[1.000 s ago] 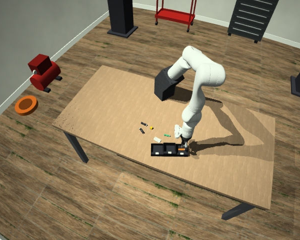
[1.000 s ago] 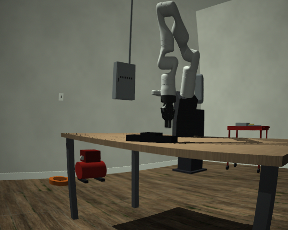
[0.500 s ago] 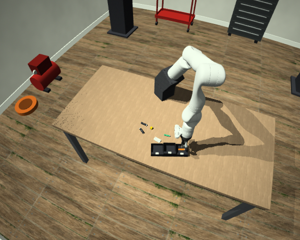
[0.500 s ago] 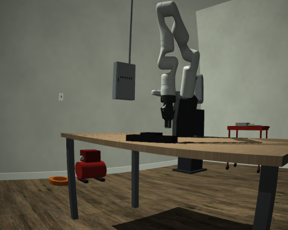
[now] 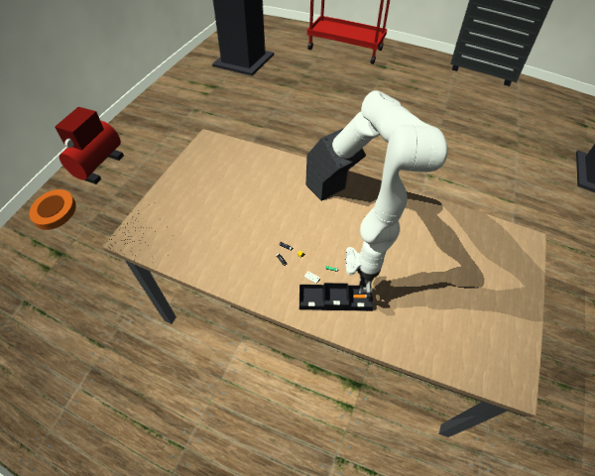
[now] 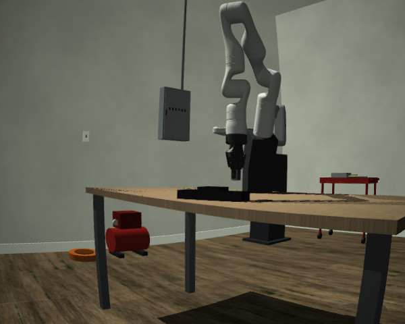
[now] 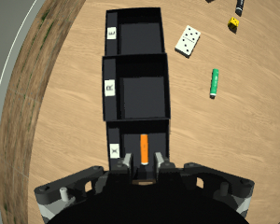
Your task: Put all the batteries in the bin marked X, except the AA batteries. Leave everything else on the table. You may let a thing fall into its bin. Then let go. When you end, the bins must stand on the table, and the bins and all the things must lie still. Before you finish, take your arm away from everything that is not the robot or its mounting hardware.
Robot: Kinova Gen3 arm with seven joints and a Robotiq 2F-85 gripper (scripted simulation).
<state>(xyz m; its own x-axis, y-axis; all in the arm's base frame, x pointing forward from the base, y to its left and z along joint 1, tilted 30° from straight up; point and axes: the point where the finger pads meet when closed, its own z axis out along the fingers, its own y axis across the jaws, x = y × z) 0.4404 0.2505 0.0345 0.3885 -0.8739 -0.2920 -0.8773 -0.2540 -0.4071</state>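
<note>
Now: the green battery 7 cm behind my hand, 13 cm to the right of it and 8 cm below it. Round my hand: orange battery 8 cm below; yellow die 8 cm behind, 26 cm to the right, 8 cm below; white domino 1 cm behind, 18 cm to the right, 8 cm below.
</note>
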